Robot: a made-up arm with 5 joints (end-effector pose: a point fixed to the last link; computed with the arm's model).
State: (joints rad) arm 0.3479 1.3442 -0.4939 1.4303 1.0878
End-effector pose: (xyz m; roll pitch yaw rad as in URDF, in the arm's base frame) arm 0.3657 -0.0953 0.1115 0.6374 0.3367 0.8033
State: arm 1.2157 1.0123 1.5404 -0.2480 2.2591
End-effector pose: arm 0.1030 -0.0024 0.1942 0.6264 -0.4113 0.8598
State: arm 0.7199 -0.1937 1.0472 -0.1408 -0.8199
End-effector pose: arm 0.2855 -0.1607 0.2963 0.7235 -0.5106 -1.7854
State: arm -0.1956 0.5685 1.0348 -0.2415 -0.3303
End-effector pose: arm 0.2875 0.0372 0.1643 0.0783 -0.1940 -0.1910
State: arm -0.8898 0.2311 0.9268 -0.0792 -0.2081
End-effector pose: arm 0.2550 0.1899 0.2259 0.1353 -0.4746 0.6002
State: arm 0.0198 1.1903 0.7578 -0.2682 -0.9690
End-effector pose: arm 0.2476 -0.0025 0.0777 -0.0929 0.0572 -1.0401
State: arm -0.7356 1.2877 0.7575 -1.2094 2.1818
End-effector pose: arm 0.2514 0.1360 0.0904 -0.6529 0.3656 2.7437
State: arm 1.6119 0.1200 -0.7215 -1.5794 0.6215
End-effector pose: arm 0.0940 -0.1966 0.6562 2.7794 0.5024 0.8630
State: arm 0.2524 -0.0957 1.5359 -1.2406 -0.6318
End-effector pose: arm 0.2846 -0.0468 0.2899 1.2597 -0.8661 -1.5830
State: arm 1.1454 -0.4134 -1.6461 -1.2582 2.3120
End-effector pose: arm 0.0341 0.1503 0.6222 1.3436 -0.6798 0.5697
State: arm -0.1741 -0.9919 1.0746 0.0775 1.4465
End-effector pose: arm 0.2935 0.0341 0.4175 -1.4082 -0.1707 1.7170
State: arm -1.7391 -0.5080 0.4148 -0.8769 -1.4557
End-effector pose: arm 0.0632 0.2242 0.5787 2.5419 -0.0375 0.1135
